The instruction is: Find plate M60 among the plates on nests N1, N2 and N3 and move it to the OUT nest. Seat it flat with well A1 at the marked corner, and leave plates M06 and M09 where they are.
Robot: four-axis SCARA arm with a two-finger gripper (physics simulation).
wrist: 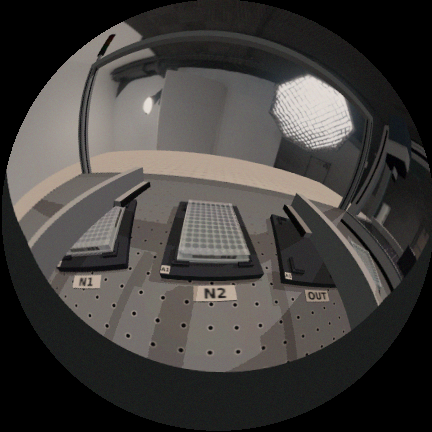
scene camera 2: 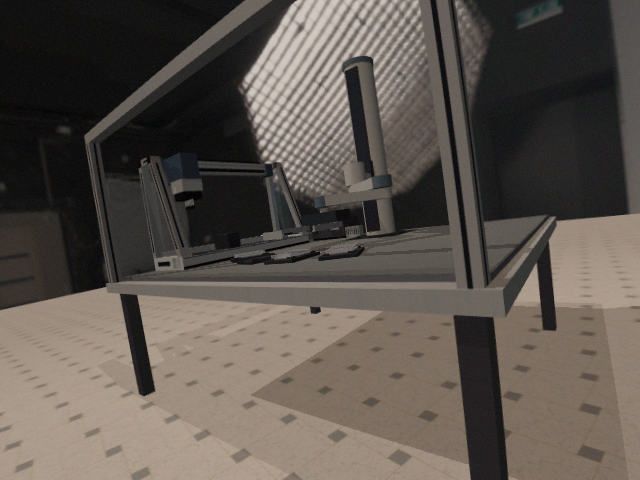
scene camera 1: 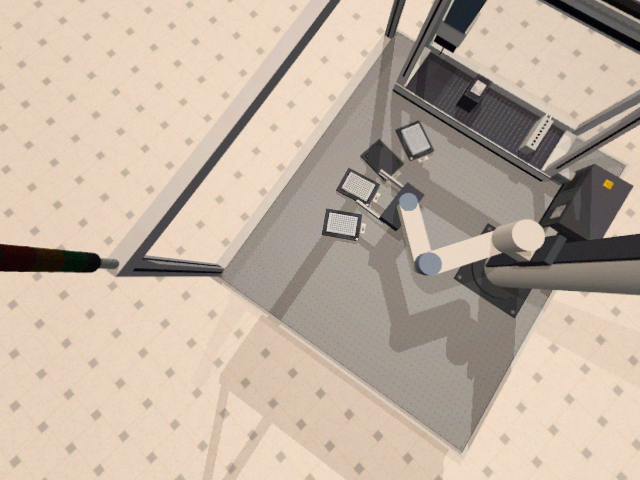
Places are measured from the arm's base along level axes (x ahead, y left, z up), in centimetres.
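Where they show: gripper, fingertip midpoint: [wrist: 218,185] [scene camera 2: 296,230] [scene camera 1: 368,185]; arm's base, origin of the base link: [scene camera 1: 498,269].
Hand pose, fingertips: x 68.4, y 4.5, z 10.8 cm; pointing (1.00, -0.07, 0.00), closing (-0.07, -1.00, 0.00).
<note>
Things, the pixels of their top centre, and the offset from my fingertips. "spot": a spot on its surface instead.
- pale well plate, middle of its top: [wrist: 211,220] [scene camera 2: 291,251] [scene camera 1: 358,185] dx +3.8, dy -0.2, dz -6.9 cm
- black nest N2, middle of its top: [wrist: 211,225] [scene camera 2: 292,254] [scene camera 1: 358,186] dx +3.8, dy -0.2, dz -7.8 cm
- second plate, middle of its top: [wrist: 94,217] [scene camera 2: 341,247] [scene camera 1: 342,223] dx +0.2, dy +18.4, dz -6.9 cm
- nest N1, middle of its top: [wrist: 96,222] [scene camera 2: 342,249] [scene camera 1: 342,224] dx +0.2, dy +18.4, dz -7.8 cm
- third plate, middle of its top: [wrist: 366,261] [scene camera 2: 249,252] [scene camera 1: 416,138] dx -5.5, dy -33.9, dz -6.9 cm
- OUT nest, middle of its top: [wrist: 307,241] [scene camera 2: 262,255] [scene camera 1: 382,158] dx +1.9, dy -17.4, dz -7.8 cm
- small dark block, surface spot: [scene camera 1: 473,93] spot: dx -14.9, dy -58.6, dz +2.5 cm
- white strip, surface spot: [scene camera 1: 536,134] spot: dx -47.0, dy -59.6, dz -0.2 cm
- dark box, surface spot: [scene camera 1: 589,201] spot: dx -77.7, dy -44.0, dz +1.9 cm
A pale well plate [scene camera 1: 358,186] [scene camera 2: 291,254] [wrist: 212,230] lies flat on black nest N2 [wrist: 172,257]. A second plate [scene camera 1: 342,224] [scene camera 2: 341,250] [wrist: 100,231] lies on nest N1 [wrist: 97,264]. A third plate [scene camera 1: 415,138] [wrist: 365,258] lies on the remaining nest and is partly behind the right finger in the wrist view. The labels on the plates are too small to read. The OUT nest [scene camera 1: 381,156] [wrist: 286,250] is bare, with its A1 mark at the near left corner. My gripper [scene camera 1: 369,187] [wrist: 218,185] is open and empty, its fingertips spread at the near side of N2.
The gantry unit with a dark deck [scene camera 1: 496,119] stands beyond the third plate, carrying a small dark block [scene camera 1: 473,93] and a white strip [scene camera 1: 536,134]. A dark box [scene camera 1: 589,201] stands near the arm's base. Frame posts [scene camera 2: 454,144] rise at the table's edges.
</note>
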